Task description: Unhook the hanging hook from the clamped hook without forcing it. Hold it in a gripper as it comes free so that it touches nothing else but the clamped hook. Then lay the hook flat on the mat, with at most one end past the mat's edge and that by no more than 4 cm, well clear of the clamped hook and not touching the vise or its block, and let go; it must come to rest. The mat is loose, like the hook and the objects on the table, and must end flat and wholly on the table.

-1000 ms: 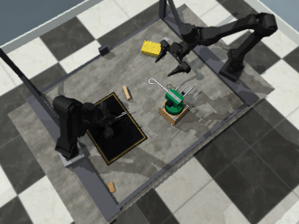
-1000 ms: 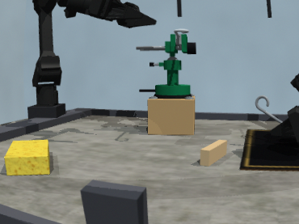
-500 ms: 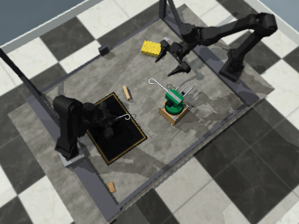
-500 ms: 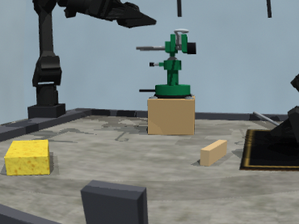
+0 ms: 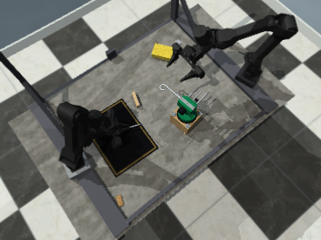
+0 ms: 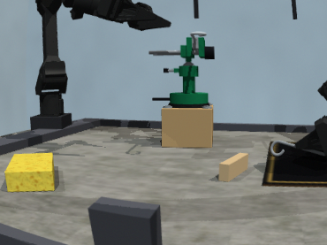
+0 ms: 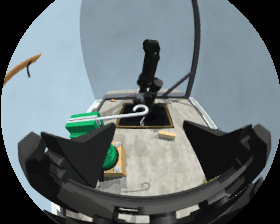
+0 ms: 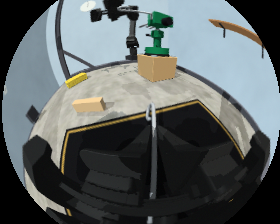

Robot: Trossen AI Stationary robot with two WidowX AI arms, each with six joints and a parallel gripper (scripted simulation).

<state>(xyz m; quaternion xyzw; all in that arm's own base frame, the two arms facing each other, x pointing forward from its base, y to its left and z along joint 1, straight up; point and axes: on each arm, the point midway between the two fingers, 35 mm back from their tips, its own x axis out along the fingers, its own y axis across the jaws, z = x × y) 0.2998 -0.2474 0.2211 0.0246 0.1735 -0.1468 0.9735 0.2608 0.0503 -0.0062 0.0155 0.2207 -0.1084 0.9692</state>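
The black mat is 1 cm ahead of my right hand, 3 cm to the right of it and 4 cm below it. From my right hand the other things lie so: small wooden block: 12 cm behind, 12 cm to the left, 3 cm below.
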